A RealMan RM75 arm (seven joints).
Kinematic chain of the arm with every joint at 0, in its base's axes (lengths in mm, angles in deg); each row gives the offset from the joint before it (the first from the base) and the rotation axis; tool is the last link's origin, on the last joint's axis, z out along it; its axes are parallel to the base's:
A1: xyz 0 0 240.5 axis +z
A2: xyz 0 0 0 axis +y
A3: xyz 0 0 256 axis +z
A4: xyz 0 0 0 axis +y
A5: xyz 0 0 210 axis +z
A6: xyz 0 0 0 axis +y
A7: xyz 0 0 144 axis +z
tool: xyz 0 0 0
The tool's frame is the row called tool.
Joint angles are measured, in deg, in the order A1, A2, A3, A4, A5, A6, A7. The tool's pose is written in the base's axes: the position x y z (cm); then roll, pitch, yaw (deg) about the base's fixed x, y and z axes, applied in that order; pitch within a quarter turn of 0, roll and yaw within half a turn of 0. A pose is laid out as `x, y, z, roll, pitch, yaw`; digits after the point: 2 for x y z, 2 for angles.
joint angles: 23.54 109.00 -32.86 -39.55 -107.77 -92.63 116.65
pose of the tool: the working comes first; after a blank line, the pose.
Where each joint sits with the arm in this pose, in the base's axes (m; each line is computed from the numbers above, not from the rounded line before):
A1: 0.0000 0.0000 0.2405
A2: 0.0000 0.0000 0.2405
A3: 0.2219 0.0967 0.1572
A4: 0.2219 0.0967 0.1572
A5: 0.3668 0.2389 0.2106
A6: 0.3668 0.2389 0.2106
A7: 0.3172 0.3203 0.1027
the tool: 0.3172 0.3203 0.1027

31.72, 32.03, 10.27, 173.70, 41.05, -68.17
